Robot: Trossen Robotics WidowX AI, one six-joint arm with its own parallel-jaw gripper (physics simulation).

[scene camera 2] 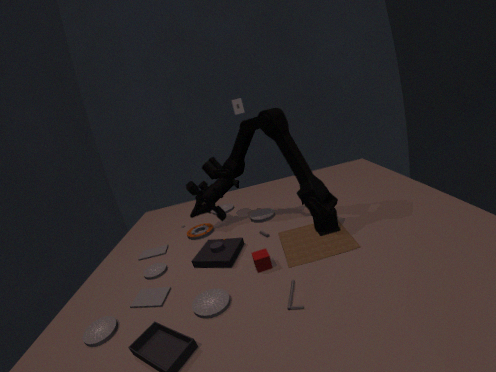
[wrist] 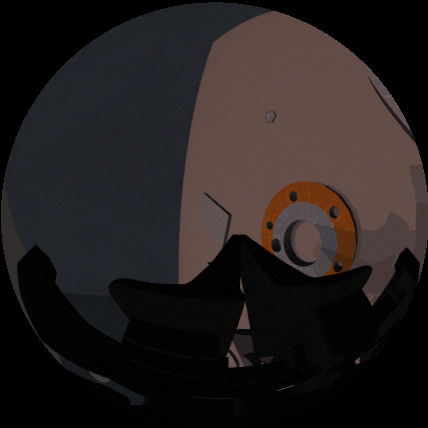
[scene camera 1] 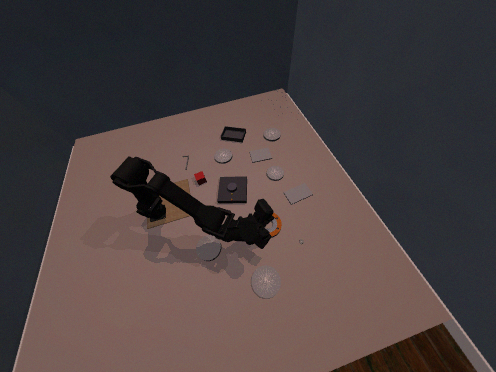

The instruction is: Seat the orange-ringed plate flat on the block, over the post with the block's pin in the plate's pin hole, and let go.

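Frame: origin at the arm's base, x right, y ahead, z up, level; millimetres.
Where they show: gripper, between the fingertips: [scene camera 2: 190, 216] [wrist: 237, 240] [scene camera 1: 273, 217]; arm's base, origin of its link: [scene camera 2: 327, 228] [scene camera 1: 157, 213].
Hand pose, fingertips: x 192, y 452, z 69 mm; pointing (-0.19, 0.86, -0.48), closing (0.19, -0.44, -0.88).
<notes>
Each offset is from my fingertips to the top centre of the thing. "pt": to the spot under its first point.
The orange-ringed plate @(dx -3, dy -18, dz -59 mm) [scene camera 1: 278, 226] [scene camera 2: 192, 234] [wrist: 346, 232] lies flat on the table, apart from the block. Its grey inner ring, round centre hole and several small holes show in the wrist view, where the fingers cover its lower edge. The dark square block @(dx -200, dy -114, dz -32 mm) [scene camera 1: 224, 197] [scene camera 2: 214, 257] has a round post @(pt dx -194, dy -114, dz -32 mm) [scene camera 1: 232, 187] [scene camera 2: 216, 245] standing bare on top. A tiny yellowish pin @(pt dx -166, dy -127, dz -47 mm) [scene camera 1: 231, 195] shows beside the post. My gripper [scene camera 2: 193, 215] [wrist: 237, 240] is shut and empty, its fingertips above the table near the plate. In scene camera 1 the gripper partly covers the plate.
A red cube @(dx -302, dy -243, dz -32 mm) [scene camera 1: 200, 178] [scene camera 2: 261, 260] is beside the block. Pale discs [scene camera 1: 275, 173] [scene camera 2: 211, 302], thin grey squares [scene camera 1: 298, 193] [scene camera 2: 151, 297], a dark tray @(dx -539, dy -27, dz -47 mm) [scene camera 1: 234, 128] and an L-shaped key @(dx -437, dy -309, dz -66 mm) [scene camera 2: 291, 295] lie around. A small nut @(dx +98, dy +80, dz -70 mm) [scene camera 1: 301, 242] [wrist: 270, 116] lies beyond the plate.
</notes>
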